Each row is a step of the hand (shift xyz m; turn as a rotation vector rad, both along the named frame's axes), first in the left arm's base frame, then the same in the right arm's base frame.
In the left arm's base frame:
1: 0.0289 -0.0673 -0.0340 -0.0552 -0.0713 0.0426
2: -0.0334 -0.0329 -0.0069 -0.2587 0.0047 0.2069
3: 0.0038 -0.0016 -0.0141 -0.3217 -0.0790 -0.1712
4: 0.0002 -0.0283 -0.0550 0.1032 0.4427 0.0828
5: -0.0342 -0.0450 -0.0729 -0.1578 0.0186 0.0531
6: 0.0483 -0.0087 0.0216 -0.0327 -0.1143 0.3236
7: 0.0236 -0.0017 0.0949 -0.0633 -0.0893 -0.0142
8: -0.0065 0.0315 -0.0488 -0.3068 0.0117 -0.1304
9: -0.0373 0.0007 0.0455 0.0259 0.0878 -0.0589
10: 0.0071 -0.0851 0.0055 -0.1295 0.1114 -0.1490
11: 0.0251 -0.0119 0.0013 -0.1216 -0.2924 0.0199
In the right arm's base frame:
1: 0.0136 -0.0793 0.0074 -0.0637 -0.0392 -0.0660
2: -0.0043 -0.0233 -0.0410 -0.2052 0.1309 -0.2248
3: 0.0131 -0.0064 0.0017 0.1288 -0.0339 -0.3483
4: 0.0441 -0.0414 -0.0129 0.0555 0.4038 0.2177
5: 0.0551 -0.0525 -0.0521 -0.0507 0.0742 -0.1414
6: -0.0215 -0.0150 0.0468 -0.3439 -0.0074 -0.0235
7: -0.0903 0.0183 0.0329 -0.0151 -0.0694 -0.0845
8: 0.0557 0.0173 -0.0039 0.1172 0.0571 -0.3070
9: -0.0445 0.0232 -0.0307 0.0831 0.0578 0.0400
10: -0.0302 -0.0789 -0.0135 0.1707 0.0964 -0.1139
11: -0.0039 -0.0174 0.0214 -0.1097 -0.2318 -0.1869

